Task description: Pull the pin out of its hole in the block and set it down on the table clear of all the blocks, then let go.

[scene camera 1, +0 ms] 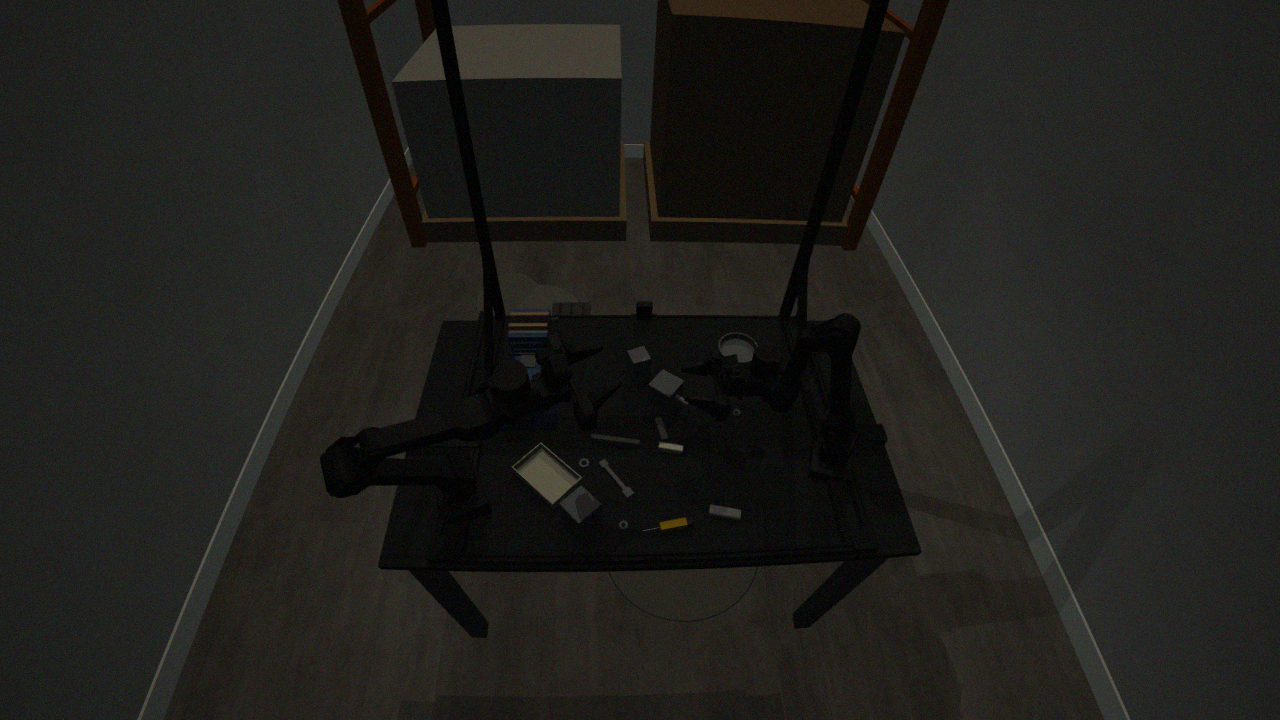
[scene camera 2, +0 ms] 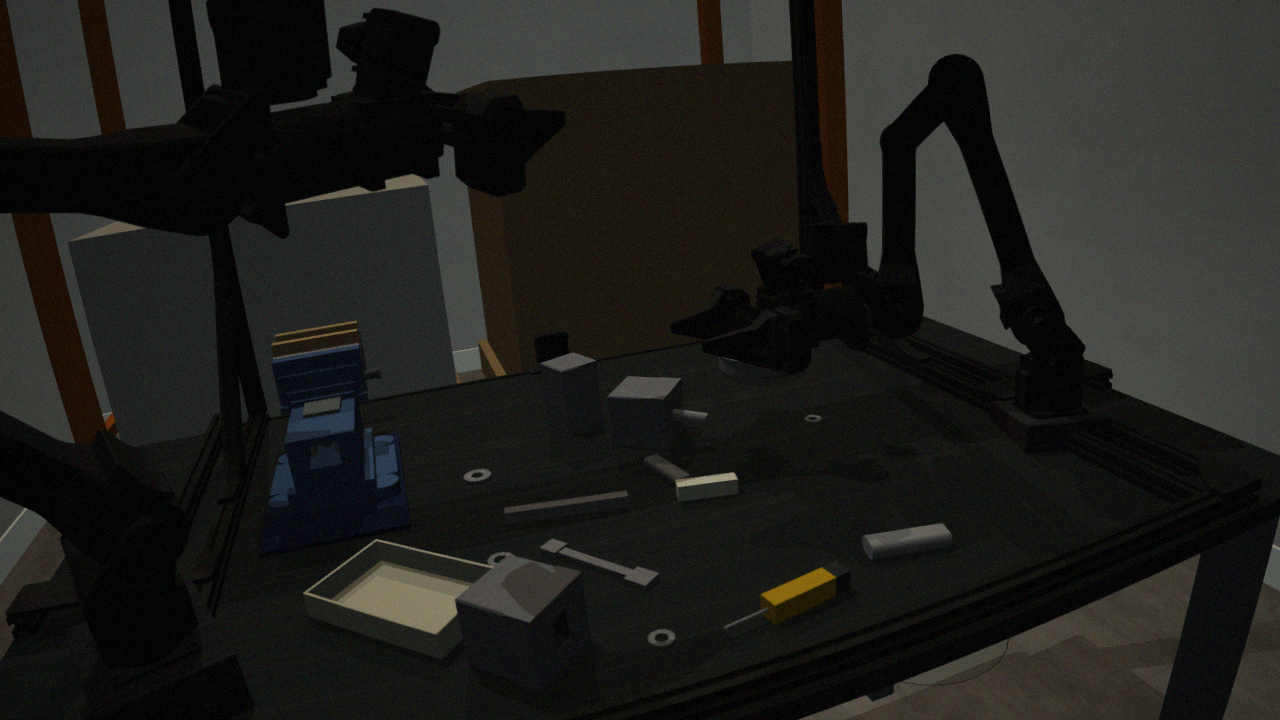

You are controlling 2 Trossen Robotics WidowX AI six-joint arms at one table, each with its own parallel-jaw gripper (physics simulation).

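Frame: origin at the left arm's base, x left, y ahead, z down, level; centimetres.
Seen in the pictures: left gripper, between the fingertips: [scene camera 1: 683, 384] [scene camera 2: 685, 337]; right gripper, between the fingertips: [scene camera 1: 612, 365] [scene camera 2: 529, 110]; left arm's base, origin of its link: [scene camera 1: 832, 459] [scene camera 2: 1049, 408]; right arm's base, origin of its link: [scene camera 1: 459, 491] [scene camera 2: 146, 642].
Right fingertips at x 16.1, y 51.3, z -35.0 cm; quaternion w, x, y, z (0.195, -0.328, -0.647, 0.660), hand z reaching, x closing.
Note:
Offsets run from my right fingertips to a thing's top centre.
The pin @(dy -10.3, dx -22.9, dz +34.0 cm) [scene camera 1: 681, 399] [scene camera 2: 691, 415] is a short pale rod sticking out sideways from the right face of a grey block @(dy -6.5, dx -24.2, dz +31.7 cm) [scene camera 1: 665, 383] [scene camera 2: 644, 413]; its inner end is hidden in the block. My left gripper [scene camera 1: 683, 385] [scene camera 2: 688, 336] is open and empty, its fingers pointing to the picture's left. In scene camera 2 it hangs above the level of the pin and block, apart from both. My right gripper [scene camera 1: 610, 368] [scene camera 2: 547, 127] is open and empty, held high at the left, well above the table. Its farther finger is hard to make out in scene camera 2.
A taller grey block @(dy +2.5, dx -29.5, dz +29.7 cm) [scene camera 1: 638, 354] [scene camera 2: 571, 395] stands behind left. A block with a square hole @(dy +2.7, dx +14.3, dz +31.7 cm) [scene camera 1: 580, 505] [scene camera 2: 520, 617] stands beside a cream tray @(dy +13.9, dx +7.6, dz +35.3 cm) [scene camera 2: 383, 625]. A blue vise [scene camera 2: 326, 447] is left. A screwdriver @(dy -16.6, dx +11.3, dz +35.9 cm) [scene camera 1: 673, 523] [scene camera 2: 801, 593] and white bar @(dy -12.0, dx -8.8, dz +36.1 cm) [scene camera 1: 670, 446] [scene camera 2: 707, 486] lie in front.

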